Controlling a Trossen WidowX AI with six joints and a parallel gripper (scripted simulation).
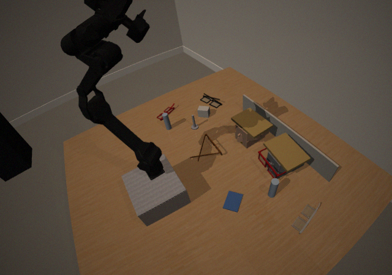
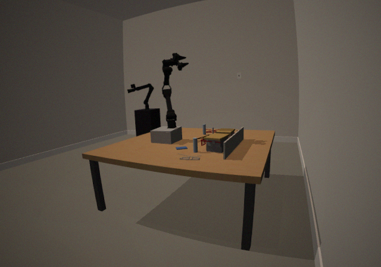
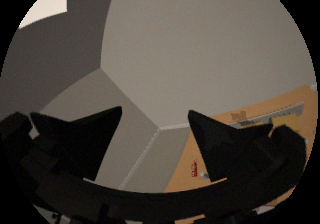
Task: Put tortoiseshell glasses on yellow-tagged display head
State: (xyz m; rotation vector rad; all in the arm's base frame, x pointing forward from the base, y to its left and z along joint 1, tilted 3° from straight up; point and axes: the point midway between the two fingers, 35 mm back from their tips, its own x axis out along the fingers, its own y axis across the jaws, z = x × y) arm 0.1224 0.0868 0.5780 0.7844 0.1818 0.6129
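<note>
My gripper tip is 68 cm above the grey stand, 17 cm short of it and 13 cm to the right of it. From my gripper tip the other things lie so: pale head 64 cm below, 32 cm ahead, 12 cm to the right; white block 68 cm below, 27 cm ahead, 18 cm to the left; blue pad 70 cm below, 33 cm to the right, 6 cm ahead.
</note>
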